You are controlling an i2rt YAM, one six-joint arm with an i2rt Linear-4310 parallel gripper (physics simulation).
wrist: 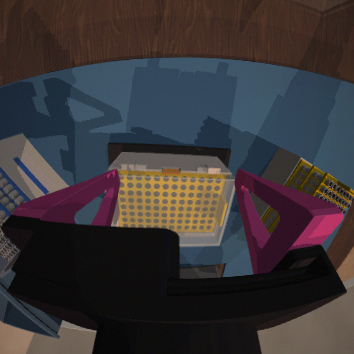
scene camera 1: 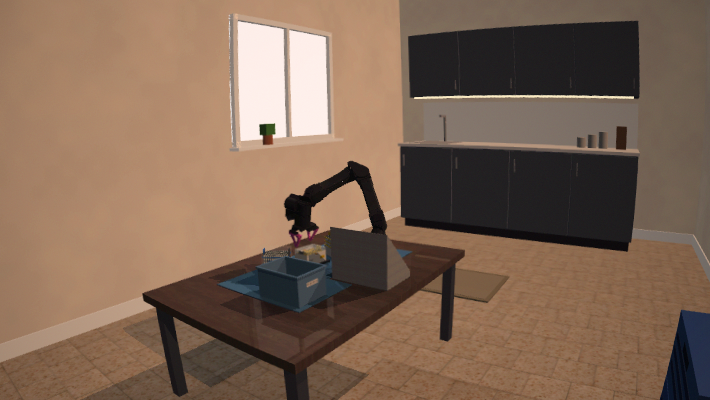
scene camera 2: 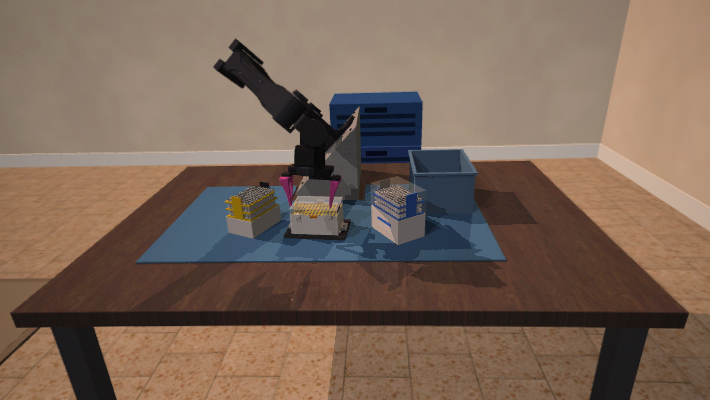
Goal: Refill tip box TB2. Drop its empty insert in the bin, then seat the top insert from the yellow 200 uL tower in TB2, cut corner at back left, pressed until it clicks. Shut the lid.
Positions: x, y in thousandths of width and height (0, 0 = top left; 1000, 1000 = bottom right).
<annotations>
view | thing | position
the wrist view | my gripper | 499, 496
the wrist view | blue-banded tip tower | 97, 501
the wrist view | tip box TB2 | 532, 535
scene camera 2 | my gripper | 437, 516
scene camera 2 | blue-banded tip tower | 561, 519
</annotations>
